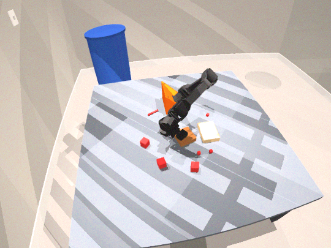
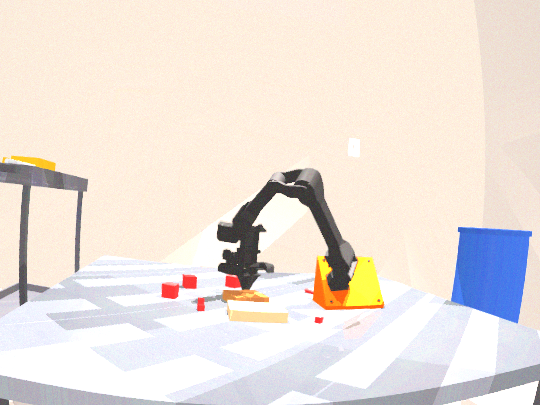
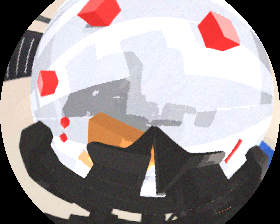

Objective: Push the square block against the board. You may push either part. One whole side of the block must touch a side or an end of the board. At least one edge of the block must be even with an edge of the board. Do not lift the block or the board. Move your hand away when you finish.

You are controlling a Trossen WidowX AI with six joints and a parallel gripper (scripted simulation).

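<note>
My gripper tip is 1 cm short of the square block and 7 cm to the right of it. The rest, counted from my gripper tip: red stick 26 cm behind, 7 cm to the right; then board 1 cm ahead, 22 cm to the left.
</note>
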